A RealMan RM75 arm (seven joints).
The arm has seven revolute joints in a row. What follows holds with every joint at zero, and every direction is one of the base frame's. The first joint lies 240.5 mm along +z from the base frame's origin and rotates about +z. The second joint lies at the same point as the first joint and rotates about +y. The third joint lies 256 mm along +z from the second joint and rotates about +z. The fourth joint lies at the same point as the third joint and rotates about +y. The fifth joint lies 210 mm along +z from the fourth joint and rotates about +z. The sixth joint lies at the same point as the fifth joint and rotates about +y. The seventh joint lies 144 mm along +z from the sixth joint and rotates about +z. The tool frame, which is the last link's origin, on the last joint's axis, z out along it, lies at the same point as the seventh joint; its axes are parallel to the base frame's.
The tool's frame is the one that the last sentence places.
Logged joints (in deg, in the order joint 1, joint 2, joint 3, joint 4, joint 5, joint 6, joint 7), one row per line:
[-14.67, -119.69, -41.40, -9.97, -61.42, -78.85, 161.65]
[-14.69, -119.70, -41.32, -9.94, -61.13, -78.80, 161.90]
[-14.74, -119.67, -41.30, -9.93, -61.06, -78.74, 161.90]
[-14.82, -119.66, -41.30, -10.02, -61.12, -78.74, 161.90]
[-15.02, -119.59, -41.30, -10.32, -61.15, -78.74, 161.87]
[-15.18, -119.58, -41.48, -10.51, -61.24, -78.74, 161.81]
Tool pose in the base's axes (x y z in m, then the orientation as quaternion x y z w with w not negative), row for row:
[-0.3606, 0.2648, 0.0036, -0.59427, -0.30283, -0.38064, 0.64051]
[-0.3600, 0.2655, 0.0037, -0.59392, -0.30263, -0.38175, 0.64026]
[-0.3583, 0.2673, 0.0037, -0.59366, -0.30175, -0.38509, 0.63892]
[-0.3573, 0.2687, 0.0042, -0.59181, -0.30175, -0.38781, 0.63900]
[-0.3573, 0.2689, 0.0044, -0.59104, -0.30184, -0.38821, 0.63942]
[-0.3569, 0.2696, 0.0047, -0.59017, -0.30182, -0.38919, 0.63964]
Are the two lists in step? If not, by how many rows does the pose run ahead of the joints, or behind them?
The pose runs 2 rows ahead of the joints: the pose in row i belongs to the joints in row i + 2.
